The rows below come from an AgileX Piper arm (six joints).
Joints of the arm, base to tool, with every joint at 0 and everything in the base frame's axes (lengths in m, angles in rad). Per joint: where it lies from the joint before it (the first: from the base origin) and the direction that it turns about. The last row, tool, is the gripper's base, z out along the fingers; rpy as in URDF.
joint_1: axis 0 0 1 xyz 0 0 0.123
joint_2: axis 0 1 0 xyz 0 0 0
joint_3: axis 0 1 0 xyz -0.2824 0 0.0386
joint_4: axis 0.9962 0 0.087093 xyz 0.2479 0 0.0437
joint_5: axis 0 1 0 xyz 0 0 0
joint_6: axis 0.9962 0 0.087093 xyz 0.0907 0 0.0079
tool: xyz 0 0 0 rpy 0 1.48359 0
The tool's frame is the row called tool.
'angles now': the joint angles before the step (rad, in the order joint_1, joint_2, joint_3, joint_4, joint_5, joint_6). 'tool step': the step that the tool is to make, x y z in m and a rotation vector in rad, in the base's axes. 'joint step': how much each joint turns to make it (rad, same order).
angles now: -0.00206 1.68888 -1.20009 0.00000 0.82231 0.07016
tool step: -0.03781 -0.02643 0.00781 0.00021 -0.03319 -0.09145
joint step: -0.08693 -0.14015 0.14248 0.00000 -0.03547 0.00485
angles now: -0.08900 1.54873 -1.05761 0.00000 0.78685 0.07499
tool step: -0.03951 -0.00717 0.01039 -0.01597 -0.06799 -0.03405
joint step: -0.03778 -0.16259 0.13618 -0.00935 -0.04290 0.00004
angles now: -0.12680 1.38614 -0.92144 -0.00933 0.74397 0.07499
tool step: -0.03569 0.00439 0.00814 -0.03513 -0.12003 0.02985
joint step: 0.00040 -0.17133 0.13351 -0.00553 -0.08594 -0.03040
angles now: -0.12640 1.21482 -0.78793 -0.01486 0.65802 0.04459
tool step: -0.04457 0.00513 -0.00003 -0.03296 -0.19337 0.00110
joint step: 0.00001 -0.22779 0.18645 -0.01606 -0.15457 0.00930
